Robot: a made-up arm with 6 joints. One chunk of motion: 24 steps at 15 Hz.
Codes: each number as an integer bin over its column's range. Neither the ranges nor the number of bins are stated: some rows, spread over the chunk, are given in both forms.
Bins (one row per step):
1: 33 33 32 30 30 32
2: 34 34 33 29 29 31
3: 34 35 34 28 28 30
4: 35 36 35 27 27 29
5: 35 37 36 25 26 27
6: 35 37 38 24 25 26
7: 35 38 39 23 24 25
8: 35 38 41 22 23 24
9: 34 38 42 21 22 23
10: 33 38 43 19 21 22
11: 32 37 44 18 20 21
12: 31 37 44 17 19 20
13: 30 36 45 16 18 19
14: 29 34 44 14 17 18
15: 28 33 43 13 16 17
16: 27 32 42 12 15 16
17: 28 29 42 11 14 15
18: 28 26 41 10 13 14
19: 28 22 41 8 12 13
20: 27 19 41 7 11 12
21: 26 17 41 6 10 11
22: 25 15 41 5 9 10
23: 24 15 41 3 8 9
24: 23 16 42 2 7 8
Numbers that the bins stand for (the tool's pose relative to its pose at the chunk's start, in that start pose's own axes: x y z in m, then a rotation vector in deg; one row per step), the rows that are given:
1: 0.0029 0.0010 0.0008 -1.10 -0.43 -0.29
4: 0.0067 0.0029 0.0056 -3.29 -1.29 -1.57
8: 0.0067 0.0041 0.0151 -6.94 -2.43 -3.71
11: 0.0010 0.0035 0.0198 -9.86 -3.29 -5.00
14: -0.0048 0.0016 0.0198 -12.78 -4.14 -6.29
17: -0.0067 -0.0016 0.0167 -14.97 -5.00 -7.57
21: -0.0105 -0.0092 0.0151 -18.62 -6.14 -9.29
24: -0.0162 -0.0098 0.0167 -21.54 -7.00 -10.57
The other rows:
2: 0.0048 0.0016 0.0024 -1.83 -0.71 -0.71
3: 0.0048 0.0022 0.0040 -2.56 -1.00 -1.14
5: 0.0067 0.0035 0.0071 -4.75 -1.57 -2.43
6: 0.0067 0.0035 0.0103 -5.48 -1.86 -2.86
7: 0.0067 0.0041 0.0119 -6.21 -2.14 -3.29
9: 0.0048 0.0041 0.0167 -7.67 -2.71 -4.14
10: 0.0029 0.0041 0.0183 -9.13 -3.00 -4.57
12: -0.0010 0.0035 0.0198 -10.59 -3.57 -5.43
13: -0.0029 0.0029 0.0214 -11.32 -3.86 -5.86
15: -0.0067 0.0010 0.0183 -13.51 -4.43 -6.71
16: -0.0086 0.0003 0.0167 -14.24 -4.71 -7.14
18: -0.0067 -0.0035 0.0151 -15.70 -5.29 -8.00
19: -0.0067 -0.0060 0.0151 -17.16 -5.57 -8.43
20: -0.0086 -0.0079 0.0151 -17.89 -5.86 -8.86
22: -0.0124 -0.0105 0.0151 -19.35 -6.43 -9.71
23: -0.0143 -0.0105 0.0151 -20.81 -6.71 -10.14

